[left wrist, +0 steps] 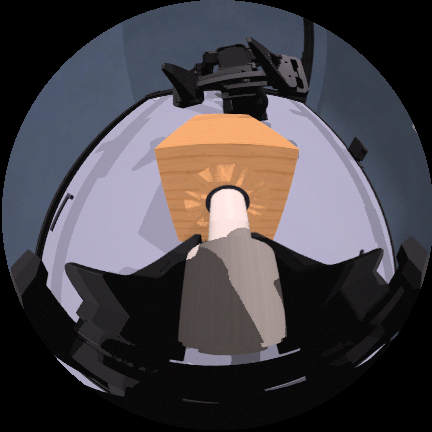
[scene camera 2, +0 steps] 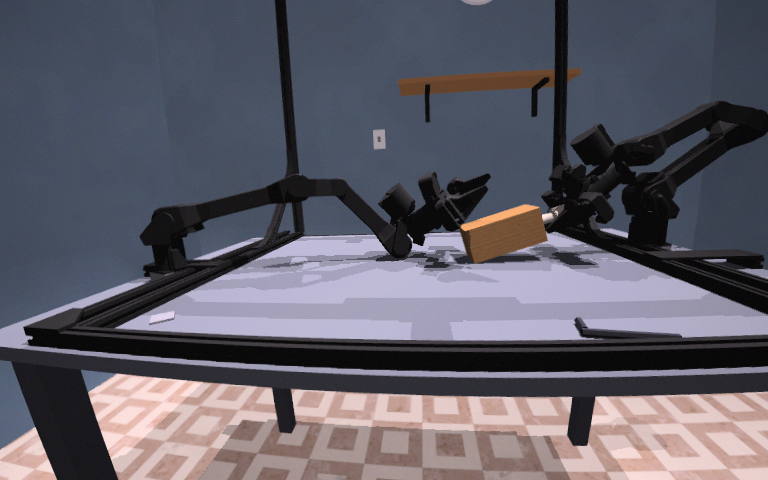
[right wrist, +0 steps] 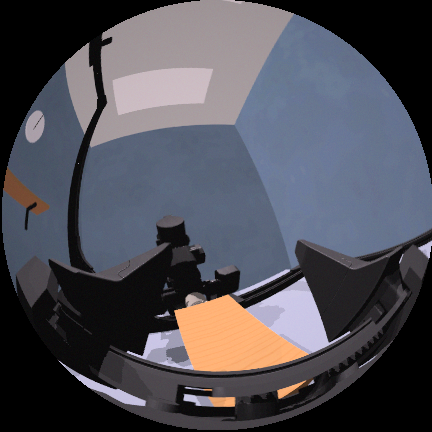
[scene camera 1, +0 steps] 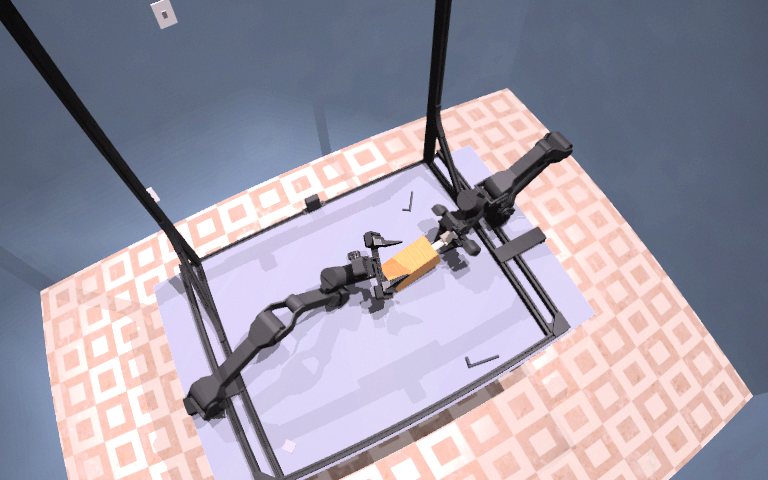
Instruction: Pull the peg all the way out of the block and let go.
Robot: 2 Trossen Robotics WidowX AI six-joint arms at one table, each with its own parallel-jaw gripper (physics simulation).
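Places are measured from the left arm's base along level axes (x back, y left, z down), in centimetres.
Pixels of known places: left gripper, fingertip midpoint: [left wrist: 225,239] [scene camera 2: 542,230] [scene camera 1: 436,249]; right gripper, fingertip midpoint: [left wrist: 199,49] [scene camera 2: 488,180] [right wrist: 236,248] [scene camera 1: 405,257]; left arm's base, link origin: [scene camera 2: 646,243] [scene camera 1: 495,218]; right arm's base, link origin: [scene camera 2: 172,268] [scene camera 1: 213,406].
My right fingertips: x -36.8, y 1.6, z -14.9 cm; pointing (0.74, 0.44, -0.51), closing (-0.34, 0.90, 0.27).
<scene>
For each thing: its top centre in the pictures, then the offset to it from my right fingertips. "*": a spot on its surface instead. Level surfaces: height alone.
- orange wooden block, top centre: [left wrist: 223,103] [right wrist: 216,318] [scene camera 2: 501,206] [scene camera 1: 411,255] dx +3.5, dy -1.9, dz +5.6 cm
- wider grey end, surface spot: [left wrist: 230,295] [right wrist: 194,295] * dx +16.0, dy -1.4, dz +5.8 cm
- black frame, surface spot: [scene camera 2: 396,353] [scene camera 1: 417,420] * dx -19.6, dy +36.2, dz +15.0 cm
- table, surface height: dz +16.8 cm
- L-shaped black key, top centre: [scene camera 2: 625,326] [left wrist: 59,211] [scene camera 1: 482,356] dx +5.6, dy +31.7, dz +16.0 cm
- L-shaped key, top centre: [scene camera 1: 407,200] dx +17.3, dy -23.4, dz +16.2 cm
- small white tile, top centre: [scene camera 2: 162,316] [scene camera 1: 289,446] dx -53.0, dy +24.1, dz +16.5 cm
The orange wooden block [scene camera 1: 412,261] [scene camera 2: 504,234] [left wrist: 175,172] [right wrist: 235,335] is tilted, its left end lower in scene camera 2, its right end off the table. The white peg [scene camera 1: 438,245] [scene camera 2: 547,217] [left wrist: 228,215] is still in the hole of its right end face; the wider grey end [left wrist: 230,295] [right wrist: 195,300] sticks out. My left gripper [scene camera 1: 447,237] [scene camera 2: 557,211] [left wrist: 225,239] is shut on that wider end. My right gripper [scene camera 1: 404,259] [scene camera 2: 486,183] [left wrist: 199,49] [right wrist: 236,248] is wide open and empty, above the block's left end. Whether the block's low corner touches the table is unclear.
The black frame [scene camera 1: 416,407] [scene camera 2: 396,353] runs around the table [scene camera 1: 362,350] [scene camera 2: 317,283]. One L-shaped black key [scene camera 1: 481,360] [scene camera 2: 628,332] lies near the front edge, another L-shaped key [scene camera 1: 410,202] towards the back. A small white tile [scene camera 1: 288,446] [scene camera 2: 162,317] lies at front left.
</scene>
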